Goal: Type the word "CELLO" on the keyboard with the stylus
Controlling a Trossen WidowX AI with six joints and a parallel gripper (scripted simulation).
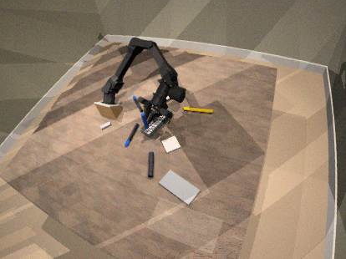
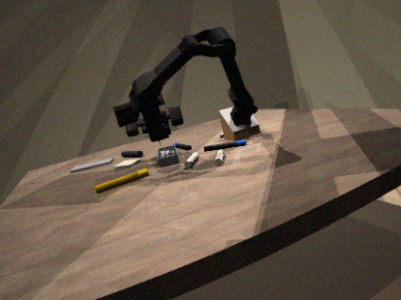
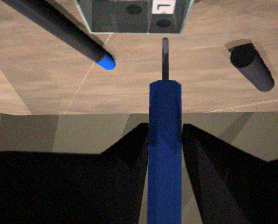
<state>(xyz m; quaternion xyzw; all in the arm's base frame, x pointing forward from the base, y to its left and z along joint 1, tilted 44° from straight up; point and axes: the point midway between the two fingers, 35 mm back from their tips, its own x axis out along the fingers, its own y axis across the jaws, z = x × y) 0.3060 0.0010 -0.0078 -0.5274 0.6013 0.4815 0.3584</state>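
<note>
Now: gripper tip 130 mm short of the white card and 90 mm above it. Also, from my gripper tip: dark cylinder: 110 mm ahead, 140 mm to the right, 80 mm below; then yellow marker: 150 mm ahead, 240 mm to the left, 80 mm below; then stylus: 10 mm below.
</note>
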